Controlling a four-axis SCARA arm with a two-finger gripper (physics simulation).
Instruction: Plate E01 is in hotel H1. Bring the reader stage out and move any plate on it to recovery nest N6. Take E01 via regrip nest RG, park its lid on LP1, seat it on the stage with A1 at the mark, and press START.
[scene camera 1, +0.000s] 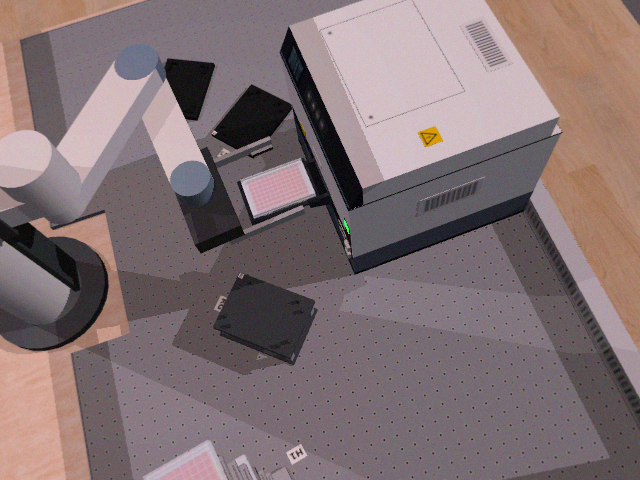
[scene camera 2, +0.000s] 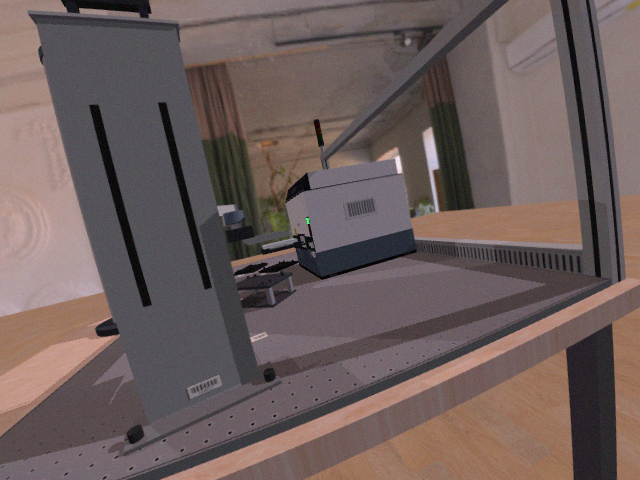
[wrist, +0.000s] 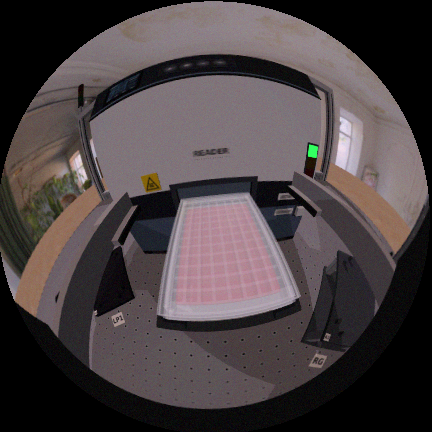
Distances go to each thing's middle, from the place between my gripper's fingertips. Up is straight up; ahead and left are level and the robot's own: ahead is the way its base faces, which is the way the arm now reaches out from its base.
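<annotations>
Reader stage (wrist: 217, 325): my gripper is 50 mm above it and 10 mm beyond it. Black LP1 pad (scene camera 1: 257, 114): 160 mm below, 260 mm to the left of and 30 mm behind my hand. Going by their middles, the reader stage is the nearest to my gripper of the things named here.
</annotations>
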